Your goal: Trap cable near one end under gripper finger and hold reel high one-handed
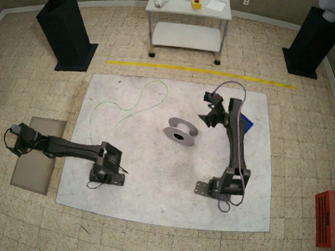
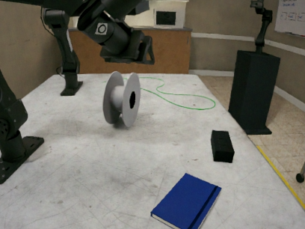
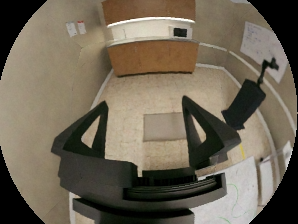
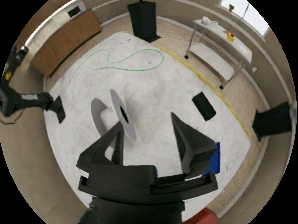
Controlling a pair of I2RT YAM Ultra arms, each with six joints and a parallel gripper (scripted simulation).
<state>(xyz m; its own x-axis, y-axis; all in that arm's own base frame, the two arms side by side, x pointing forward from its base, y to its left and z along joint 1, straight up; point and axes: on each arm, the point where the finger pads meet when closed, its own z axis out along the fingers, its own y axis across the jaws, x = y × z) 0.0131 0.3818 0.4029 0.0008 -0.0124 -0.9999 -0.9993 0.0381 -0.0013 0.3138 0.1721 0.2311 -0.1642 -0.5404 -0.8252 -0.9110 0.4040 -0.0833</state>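
Now: the grey reel 50 mm behind my right hand, 100 mm to the left of it and 140 mm below it. Also, from my right hand: black block 220 mm ahead, 70 mm to the right, 210 mm below; then blue notebook 100 mm ahead, 260 mm to the right, 230 mm below.
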